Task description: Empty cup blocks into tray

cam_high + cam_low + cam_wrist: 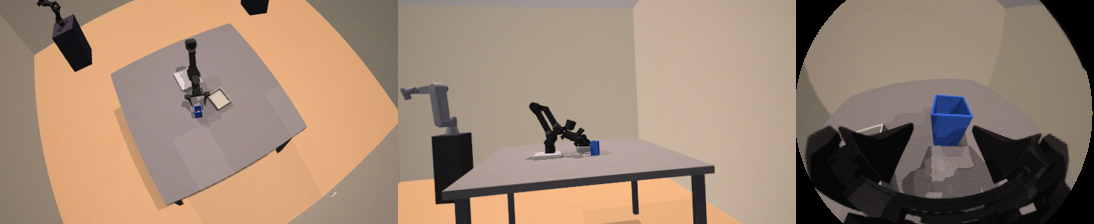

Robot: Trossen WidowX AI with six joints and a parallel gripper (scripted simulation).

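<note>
My gripper tip is now 30 mm above the orange block, 20 mm short of it and 10 mm to the left of it. Also, from my gripper tip: blue cup 50 mm below, 20 mm ahead, 10 mm to the right.
</note>
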